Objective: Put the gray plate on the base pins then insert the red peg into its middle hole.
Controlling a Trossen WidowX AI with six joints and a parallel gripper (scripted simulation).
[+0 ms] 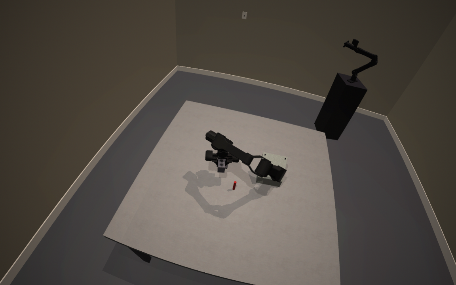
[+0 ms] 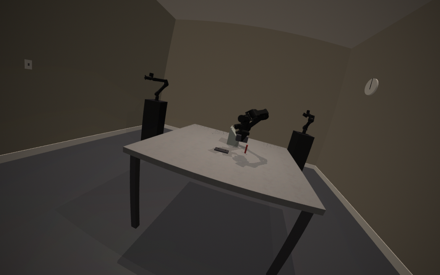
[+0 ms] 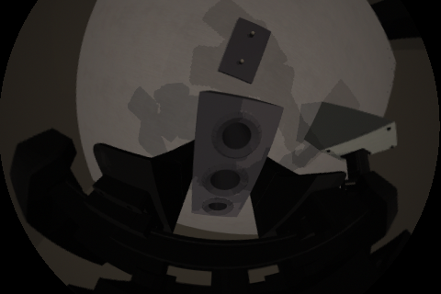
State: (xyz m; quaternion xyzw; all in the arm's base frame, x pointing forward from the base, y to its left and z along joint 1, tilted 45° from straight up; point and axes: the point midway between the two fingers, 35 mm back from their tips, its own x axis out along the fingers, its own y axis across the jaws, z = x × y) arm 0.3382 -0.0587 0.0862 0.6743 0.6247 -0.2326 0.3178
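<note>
Now: gripper tip 140 mm to the left of the dark base, 120 mm above it and 10 mm past it. Round my gripper tip: red peg (90 mm below, 90 mm behind, 70 mm to the left); gray plate (30 mm above).
</note>
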